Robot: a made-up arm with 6 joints. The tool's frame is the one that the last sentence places.
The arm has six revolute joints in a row. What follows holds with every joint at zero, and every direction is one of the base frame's. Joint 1 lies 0.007 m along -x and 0.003 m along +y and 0.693 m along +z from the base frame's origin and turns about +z. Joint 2 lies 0.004 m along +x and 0.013 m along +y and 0.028 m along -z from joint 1 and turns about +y. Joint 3 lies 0.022 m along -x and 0.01 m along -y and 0.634 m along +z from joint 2 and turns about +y. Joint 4 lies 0.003 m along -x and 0.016 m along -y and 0.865 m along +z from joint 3 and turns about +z. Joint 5 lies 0.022 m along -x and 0.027 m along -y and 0.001 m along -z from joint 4 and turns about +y. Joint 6 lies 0.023 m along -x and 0.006 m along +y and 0.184 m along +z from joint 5 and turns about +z. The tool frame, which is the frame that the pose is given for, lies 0.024 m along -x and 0.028 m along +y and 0.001 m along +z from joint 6; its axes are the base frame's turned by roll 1.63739, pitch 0.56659 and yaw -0.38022 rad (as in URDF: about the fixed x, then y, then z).
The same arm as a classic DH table. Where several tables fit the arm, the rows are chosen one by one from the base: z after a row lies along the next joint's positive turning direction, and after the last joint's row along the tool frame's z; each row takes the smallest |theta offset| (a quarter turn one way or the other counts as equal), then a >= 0, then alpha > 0; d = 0 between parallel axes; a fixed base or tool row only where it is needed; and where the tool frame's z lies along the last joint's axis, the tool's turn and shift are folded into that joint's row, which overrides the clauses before.
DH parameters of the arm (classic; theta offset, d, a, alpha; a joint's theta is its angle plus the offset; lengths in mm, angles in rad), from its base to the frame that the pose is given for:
base (fixed): -0.4049 0.0 -7.6 0.0000
joint 1: 0.4049 665.0 4.0 -1.5708
joint 2: 1.5361 0.0 -634.4 0.0000
joint 3: -1.5361 -13.0 -3.0 1.5708
joint 4: 0.0000 864.0 -22.0 -1.5708
joint 5: 0.0000 -21.0 -23.0 1.5708
joint 6: -0.4160 184.1 -33.3 1.6270
tool (fixed): -0.5676 -15.9 0.0 0.0000

